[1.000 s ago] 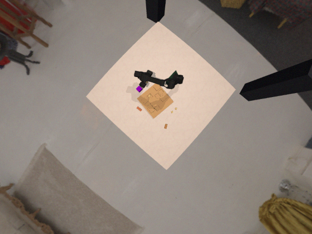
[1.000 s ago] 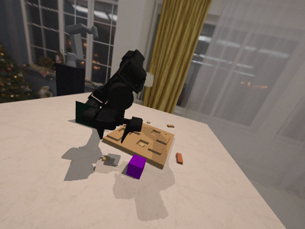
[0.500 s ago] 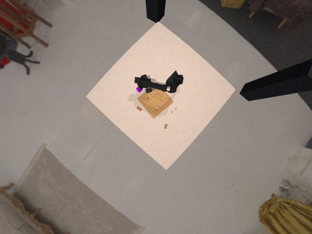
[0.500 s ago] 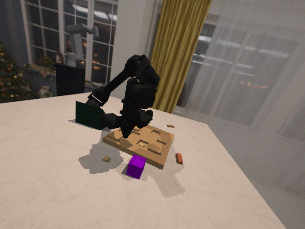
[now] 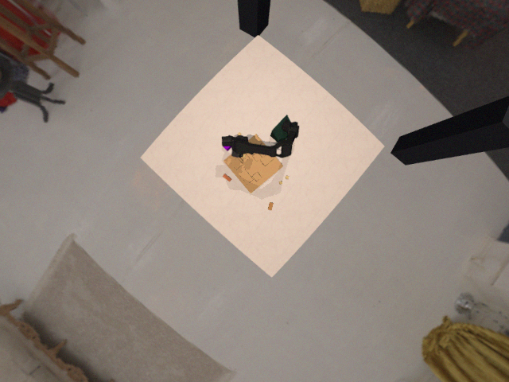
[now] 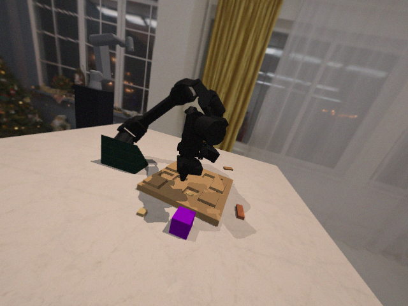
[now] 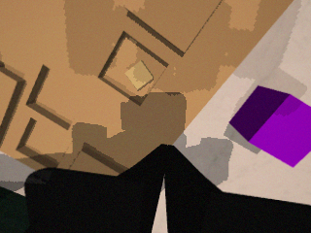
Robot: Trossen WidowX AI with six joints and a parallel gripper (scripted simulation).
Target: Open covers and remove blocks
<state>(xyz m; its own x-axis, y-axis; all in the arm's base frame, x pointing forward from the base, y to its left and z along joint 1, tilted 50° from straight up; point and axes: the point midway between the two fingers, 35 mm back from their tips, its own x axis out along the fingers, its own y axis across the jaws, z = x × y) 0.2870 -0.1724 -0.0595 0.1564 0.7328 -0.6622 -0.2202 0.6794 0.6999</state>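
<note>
Now: gripper tip 10 cm to the right of the tan puzzle board, 7 cm above it and 2 cm short of it. Round my gripper tip: purple cube 10 cm to the right, 6 cm below, 3 cm ahead; orange block 22 cm ahead, 8 cm below, 2 cm to the left.
</note>
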